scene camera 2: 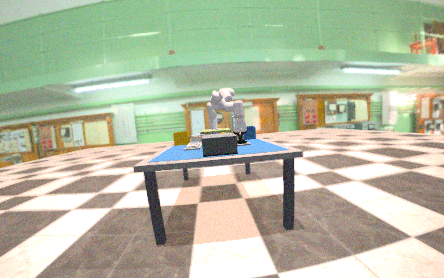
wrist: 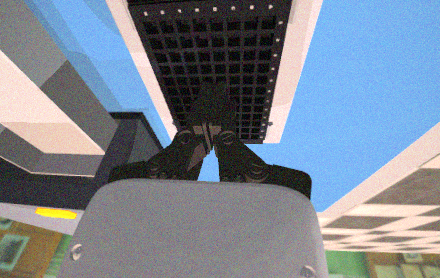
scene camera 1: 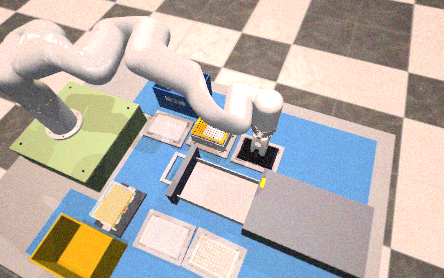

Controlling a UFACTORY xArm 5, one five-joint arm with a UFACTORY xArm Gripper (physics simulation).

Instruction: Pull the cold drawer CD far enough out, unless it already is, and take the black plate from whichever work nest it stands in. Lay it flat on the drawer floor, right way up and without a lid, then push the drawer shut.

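Frame: origin at the arm's base, x ahead, y left, z up, level; metres.
Where they show: gripper, fingertip midpoint: (scene camera 2: 240,141) (wrist: 216,96) (scene camera 1: 258,152); arm's base, link origin: (scene camera 2: 213,129) (scene camera 1: 65,124).
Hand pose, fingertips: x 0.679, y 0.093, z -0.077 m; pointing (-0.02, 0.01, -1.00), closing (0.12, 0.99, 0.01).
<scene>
Things, the pixels of their top centre, and the offset from my fingertips. "spot": a spot on its surface instead.
- black plate, top centre: (wrist: 216,96) (scene camera 1: 258,152) 0.000 m ahead, 0.000 m left, 0.000 m up
- yellow-topped rack, top centre: (scene camera 1: 211,128) 0.177 m back, 0.028 m left, 0.051 m up
- nest with a white plate, surface spot: (scene camera 1: 168,127) spot: 0.352 m back, 0.027 m left, 0.006 m down
- blue bin, top centre: (scene camera 1: 181,80) (scene camera 2: 246,126) 0.335 m back, 0.180 m left, 0.094 m up
- yellow-patterned plate, top centre: (scene camera 1: 111,202) (scene camera 2: 197,134) 0.400 m back, 0.302 m right, 0.052 m up
- yellow bin, top centre: (scene camera 1: 71,248) (scene camera 2: 181,131) 0.427 m back, 0.451 m right, 0.094 m up
The black plate (scene camera 1: 245,151) (wrist: 165,50) lies in a pale work nest (scene camera 1: 280,151) (wrist: 300,35), its grid of wells facing up and uncovered. My gripper (scene camera 1: 258,152) (scene camera 2: 241,140) (wrist: 216,96) is shut with nothing between its fingers. The fingertips are together over the plate's wells, within its outline; whether they touch it I cannot tell. The drawer (scene camera 1: 215,189) (wrist: 50,136) stands pulled out of its grey housing (scene camera 1: 310,215) (scene camera 2: 220,145), and its pale floor is bare.
Near the plate are a yellow-topped rack (scene camera 1: 212,131), a nest with a white plate (scene camera 1: 168,127) and a blue bin (scene camera 1: 172,100). Across the drawer are two light plates (scene camera 1: 164,235) (scene camera 1: 216,254), a yellow-patterned plate (scene camera 1: 116,204) on a dark stand, and a yellow bin (scene camera 1: 85,247).
</scene>
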